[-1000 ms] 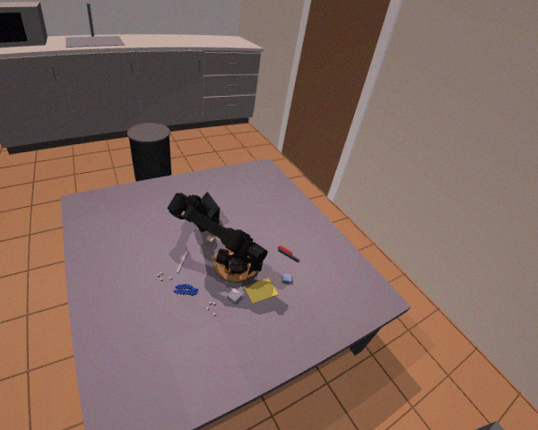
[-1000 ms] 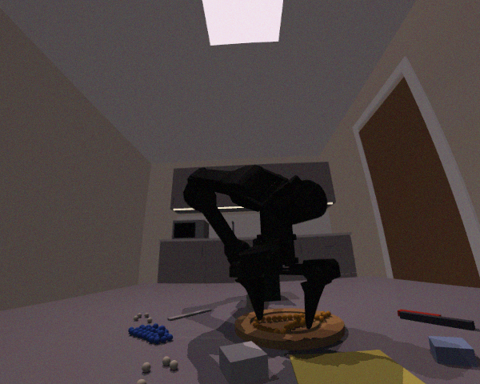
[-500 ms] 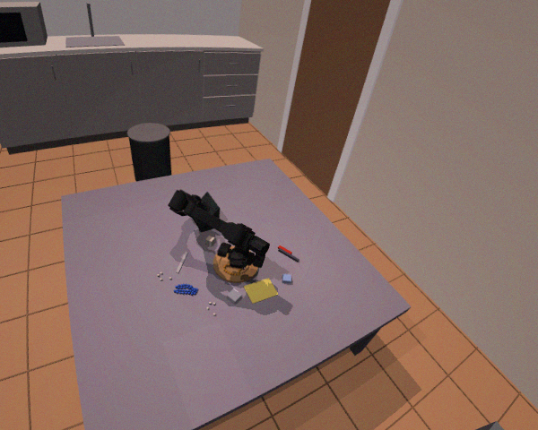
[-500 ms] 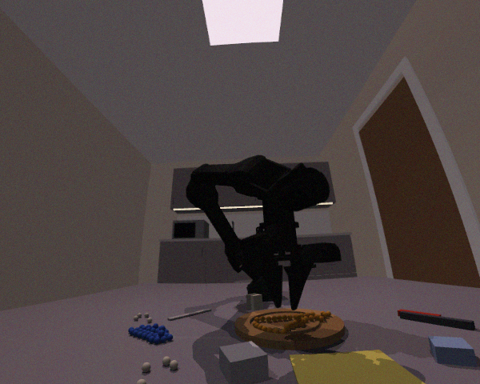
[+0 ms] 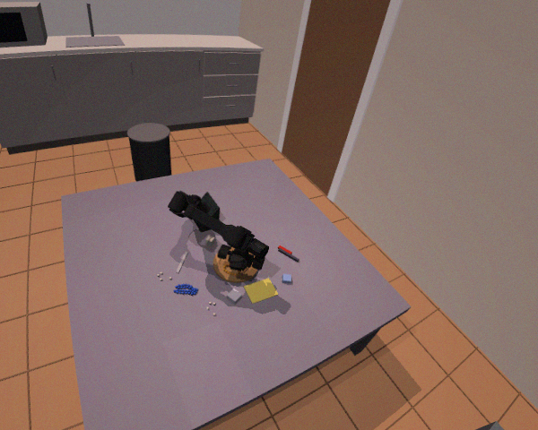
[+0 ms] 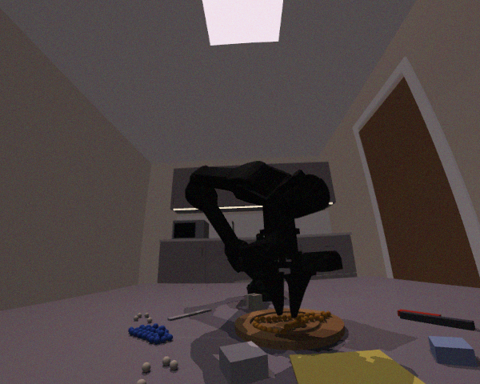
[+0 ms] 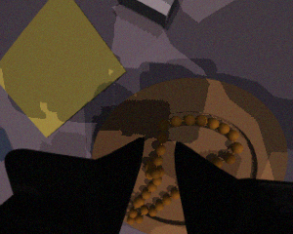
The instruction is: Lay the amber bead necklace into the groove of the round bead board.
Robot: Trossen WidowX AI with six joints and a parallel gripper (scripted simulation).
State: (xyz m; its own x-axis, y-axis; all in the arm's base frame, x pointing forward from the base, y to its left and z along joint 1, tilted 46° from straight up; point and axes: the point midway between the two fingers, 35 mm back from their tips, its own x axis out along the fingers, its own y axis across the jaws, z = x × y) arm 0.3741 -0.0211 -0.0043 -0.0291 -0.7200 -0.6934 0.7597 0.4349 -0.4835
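Now: the round wooden bead board 50 mm behind my gripper tip, 20 mm below it and 10 mm to the left of it. From my gripper tip the other things lie so: blue block 170 mm to the left, 120 mm ahead, 30 mm below; then grey block 90 mm ahead, 80 mm to the right, 20 mm below; then yellow pad 120 mm ahead, 40 mm to the left, 30 mm below.
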